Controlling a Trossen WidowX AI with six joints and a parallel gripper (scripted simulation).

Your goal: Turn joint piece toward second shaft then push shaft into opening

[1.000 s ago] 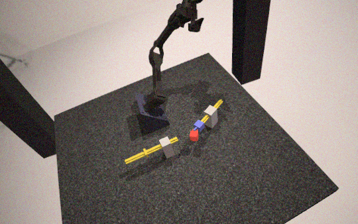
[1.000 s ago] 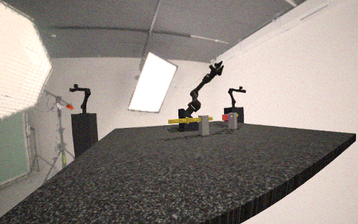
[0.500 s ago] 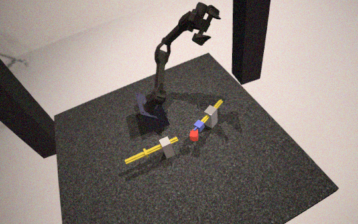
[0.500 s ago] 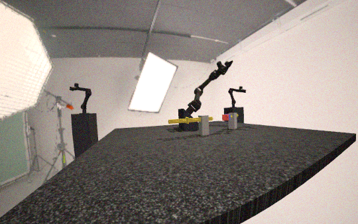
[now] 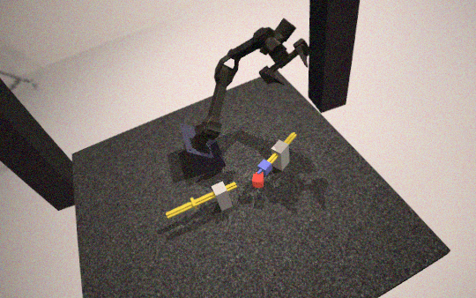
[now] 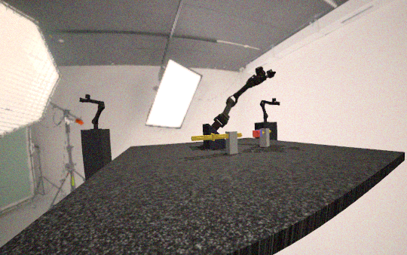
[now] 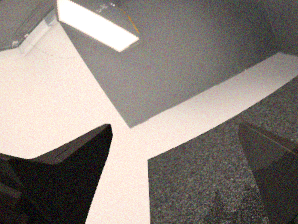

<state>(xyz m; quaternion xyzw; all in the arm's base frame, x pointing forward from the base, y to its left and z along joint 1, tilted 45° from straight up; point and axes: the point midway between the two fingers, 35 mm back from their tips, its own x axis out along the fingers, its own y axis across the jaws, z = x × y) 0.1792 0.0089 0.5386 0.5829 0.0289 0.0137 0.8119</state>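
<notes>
The red joint piece lies 60 mm ahead of my gripper tip, 200 mm to the right of it and 400 mm below it.
</notes>
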